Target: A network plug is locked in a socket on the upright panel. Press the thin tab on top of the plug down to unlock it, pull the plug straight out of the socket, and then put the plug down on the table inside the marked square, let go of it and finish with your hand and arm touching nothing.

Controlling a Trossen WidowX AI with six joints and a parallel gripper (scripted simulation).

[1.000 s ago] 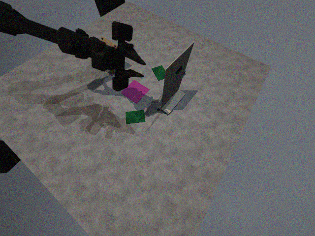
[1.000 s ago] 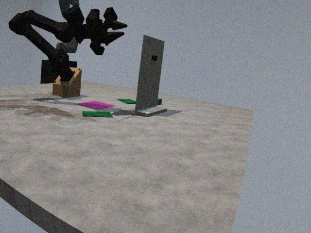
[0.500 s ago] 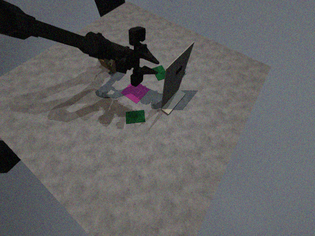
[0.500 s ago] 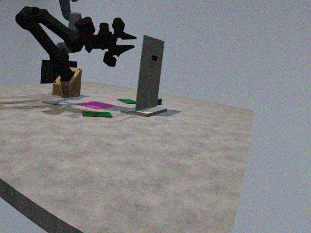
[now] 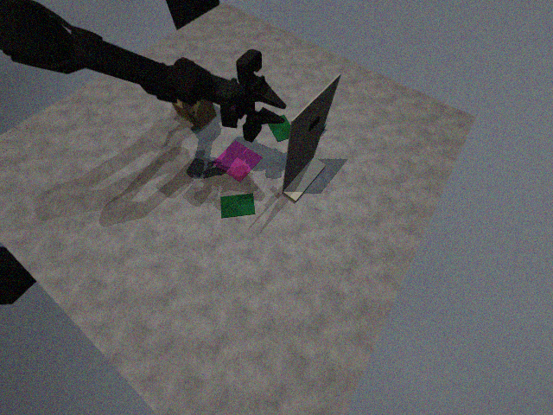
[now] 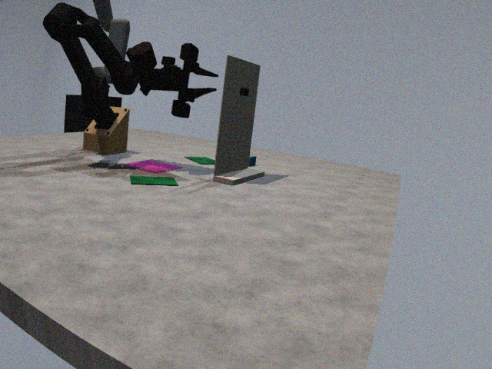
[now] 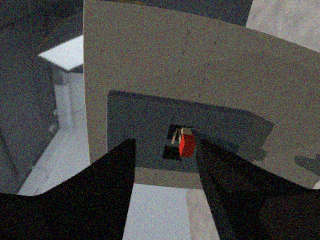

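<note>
The network plug lies 50 mm ahead of my gripper tip, 20 mm to the left of it and 20 mm below it. The rest, counted from my gripper tip: magenta marked square (140 mm behind, 40 mm to the right, 230 mm below); grey upright panel (70 mm ahead, 20 mm to the left, 100 mm below); green patch (40 mm behind, 180 mm to the right, 230 mm below).
</note>
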